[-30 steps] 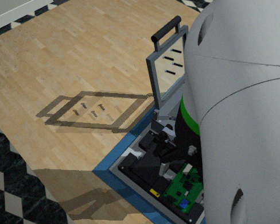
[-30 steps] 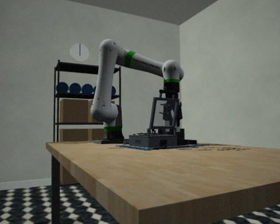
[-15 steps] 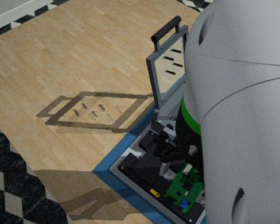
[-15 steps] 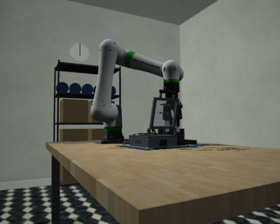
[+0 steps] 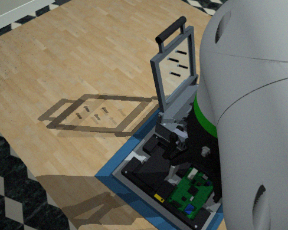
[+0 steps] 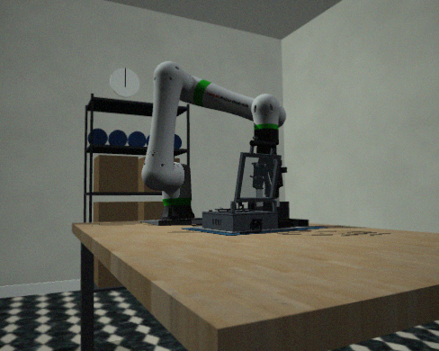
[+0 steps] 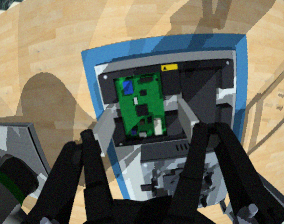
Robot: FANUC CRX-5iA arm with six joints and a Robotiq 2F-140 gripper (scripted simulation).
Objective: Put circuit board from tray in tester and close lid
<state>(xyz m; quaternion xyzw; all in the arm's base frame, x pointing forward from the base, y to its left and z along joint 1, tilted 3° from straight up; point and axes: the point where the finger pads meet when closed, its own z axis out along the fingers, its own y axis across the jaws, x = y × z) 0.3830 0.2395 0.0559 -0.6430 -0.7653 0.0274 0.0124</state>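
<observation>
My hand is 80 mm above the green circuit board and 10 mm to the left of it. The rest, counted from my hand: tester lid 210 mm ahead, 150 mm to the right, 90 mm above; tester 130 mm to the right, 110 mm ahead, 20 mm above.
</observation>
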